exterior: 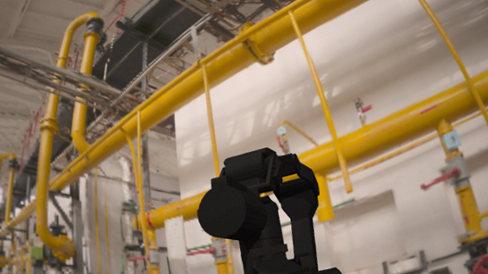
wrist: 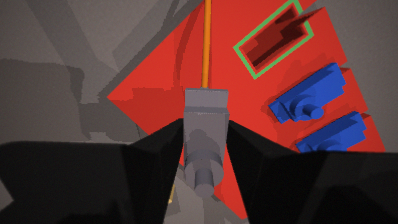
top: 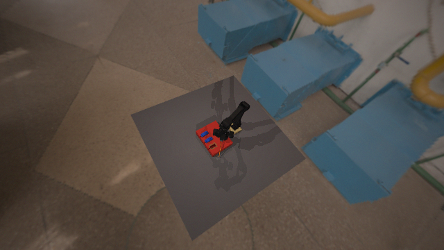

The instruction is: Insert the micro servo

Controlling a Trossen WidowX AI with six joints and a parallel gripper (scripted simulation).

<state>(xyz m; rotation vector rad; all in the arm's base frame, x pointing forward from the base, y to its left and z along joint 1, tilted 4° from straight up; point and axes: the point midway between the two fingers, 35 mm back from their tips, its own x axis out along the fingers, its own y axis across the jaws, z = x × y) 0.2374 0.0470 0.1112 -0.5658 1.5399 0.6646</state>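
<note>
My gripper tip is now 100 mm above the red deck, 70 mm to the left of it and 20 mm past it.
</note>
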